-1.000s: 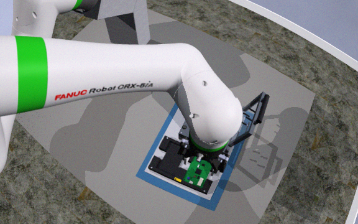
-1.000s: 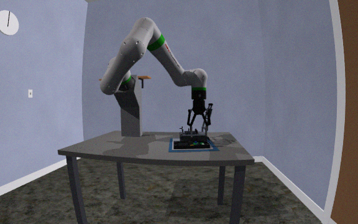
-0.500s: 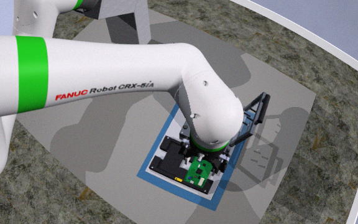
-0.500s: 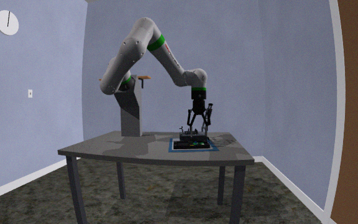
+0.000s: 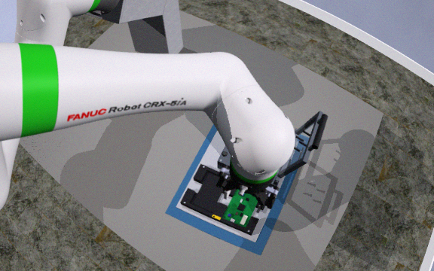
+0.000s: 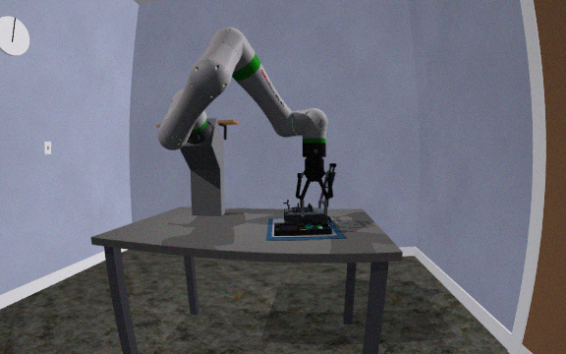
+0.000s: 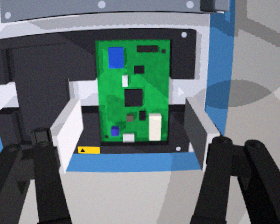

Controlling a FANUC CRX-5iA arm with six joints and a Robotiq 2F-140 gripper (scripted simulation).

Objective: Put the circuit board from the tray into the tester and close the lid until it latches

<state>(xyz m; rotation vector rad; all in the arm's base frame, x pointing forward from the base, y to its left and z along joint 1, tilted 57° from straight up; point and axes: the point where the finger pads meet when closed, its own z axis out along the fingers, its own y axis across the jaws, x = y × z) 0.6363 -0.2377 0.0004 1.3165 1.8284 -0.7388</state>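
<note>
The green circuit board is 70 mm below my hand. Also, from my hand: black latch hook (200 mm to the left, 140 mm behind, 10 mm below); then lid (180 mm to the left, 90 mm above, 50 mm ahead).
</note>
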